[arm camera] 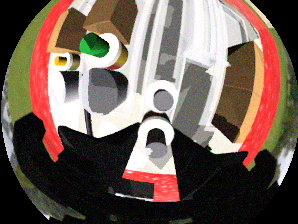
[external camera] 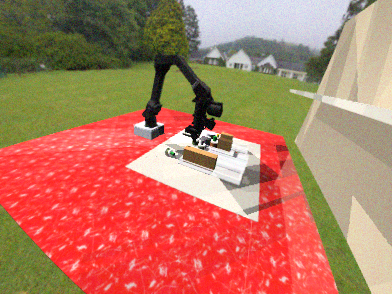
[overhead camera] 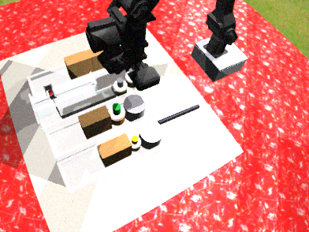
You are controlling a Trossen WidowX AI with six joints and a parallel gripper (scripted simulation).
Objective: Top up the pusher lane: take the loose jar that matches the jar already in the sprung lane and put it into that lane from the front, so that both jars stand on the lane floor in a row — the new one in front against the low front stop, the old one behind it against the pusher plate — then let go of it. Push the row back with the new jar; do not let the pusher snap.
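My gripper tip is now 16 cm short of the sprung lane, 4 cm to the left of it and 3 cm above it. Also, from my gripper tip: red mark 22 cm ahead, 6 cm to the right, 2 cm above; dark rod 15 cm to the left, 7 cm behind, 5 cm below.
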